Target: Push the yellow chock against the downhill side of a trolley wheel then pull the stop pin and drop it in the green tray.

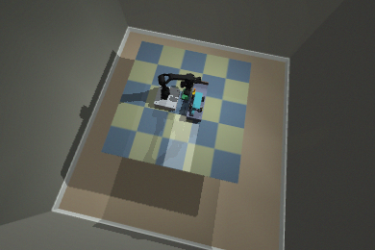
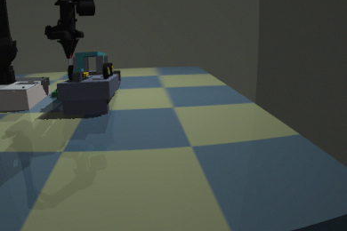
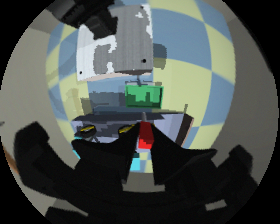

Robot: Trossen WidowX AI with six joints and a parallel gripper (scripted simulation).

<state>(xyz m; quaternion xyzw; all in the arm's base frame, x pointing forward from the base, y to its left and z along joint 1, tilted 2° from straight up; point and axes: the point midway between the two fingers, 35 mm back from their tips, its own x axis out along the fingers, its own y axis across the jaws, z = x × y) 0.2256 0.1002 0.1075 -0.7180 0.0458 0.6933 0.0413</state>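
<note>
Now: gripper tip 140 mm above the green tray and 30 mm past it. The rest, counted from my gripper tip: yellow chock: 50 mm below, 50 mm ahead, 10 mm to the left; then trolley: 110 mm ahead, 100 mm to the right, 20 mm below; then red-headed stop pin: right at my gripper tip.
</note>
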